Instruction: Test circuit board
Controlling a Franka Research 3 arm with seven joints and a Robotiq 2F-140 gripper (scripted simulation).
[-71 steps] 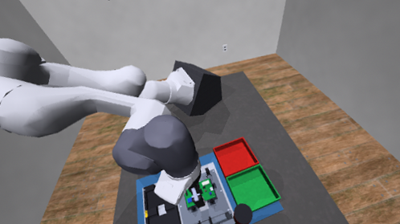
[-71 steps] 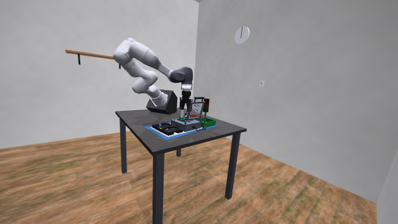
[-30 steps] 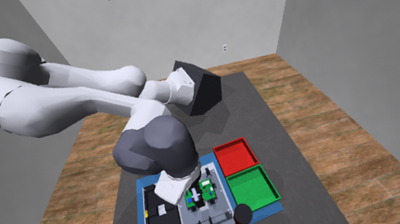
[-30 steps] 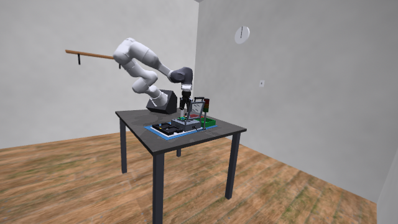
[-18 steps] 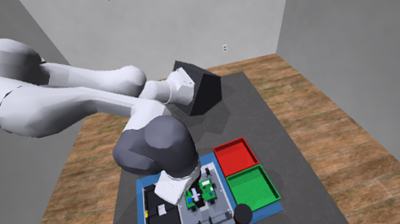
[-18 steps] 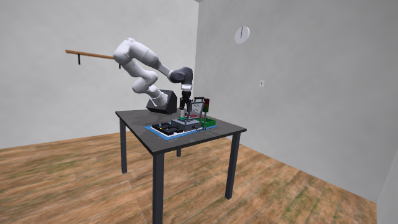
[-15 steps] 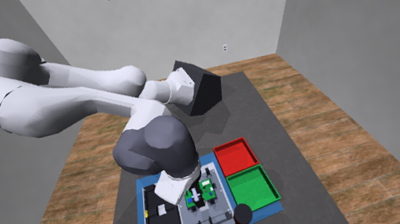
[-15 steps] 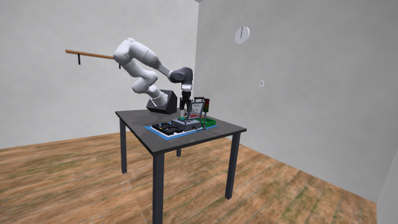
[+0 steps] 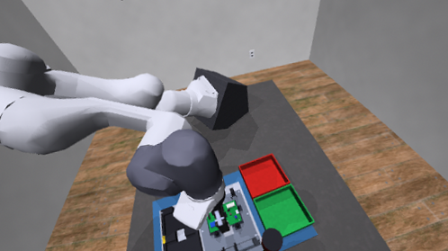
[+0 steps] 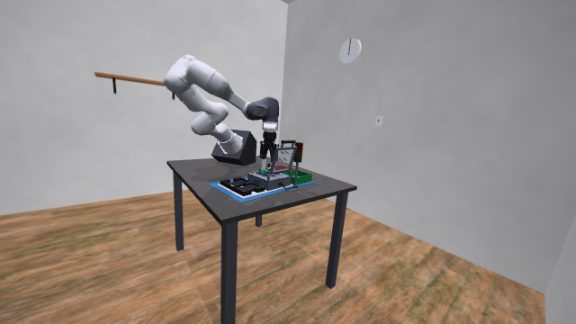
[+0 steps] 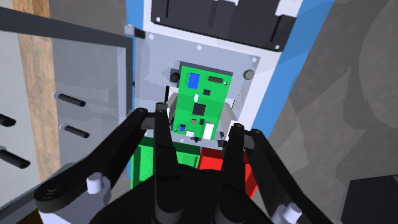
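Now: hand 20 mm above the green circuit board. The rest, counted from my hand: latch hook 60 mm to the left, 50 mm behind, 10 mm below; then clear lid 120 mm ahead, 80 mm above, 10 mm to the right; then dark plate 30 mm below, 10 mm to the left, 10 mm ahead.
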